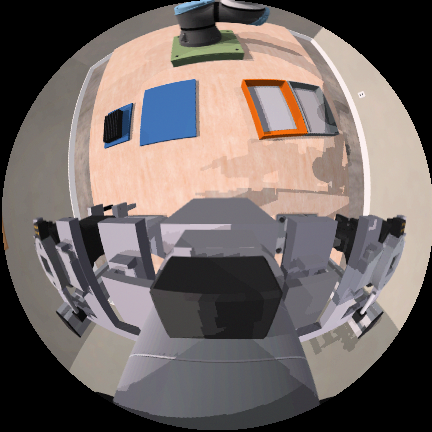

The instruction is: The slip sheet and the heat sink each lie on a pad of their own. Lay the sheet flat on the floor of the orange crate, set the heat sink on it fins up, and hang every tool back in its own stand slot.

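Frame: origin at the arm's base, x left, y down, z back, level; centimetres.
Seen in the pictures: arm's base at its link origin: (199, 38).
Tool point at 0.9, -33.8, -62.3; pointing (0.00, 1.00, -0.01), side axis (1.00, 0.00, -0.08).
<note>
Offsets run from my tool point to a thing's top centre, as dx, dy, dz. "pt": to the spot under its first point.
The black, finned heat sink {-31.0, +33.3, +28.7} (113, 126) stands on the small blue pad {pt -25.3, +36.6, +24.8} (128, 131) at the left. The larger blue pad {pt -11.4, +36.3, +26.9} (169, 112) beside it is bare. A pale grey sheet {+17.5, +36.8, +27.0} (273, 109) lies flat inside the orange crate (296, 109) at the right; a darker strip shows along its left side. My gripper (216, 215), a grey tool with a black block, fills the lower middle, among the grey parts of the tool stand (310, 242). It is open and no load shows on it. Its working tip is not plainly visible, and it is well apart from the heat sink and crate.
A grey crate {pt +38.1, +34.2, +19.6} (334, 134) adjoins the orange crate on its right. Dark tool parts flank my tool at the left (91, 242) and right (343, 232), close to the stand. The robot's base stands on a green plate (207, 54) at the far side of the table.
</note>
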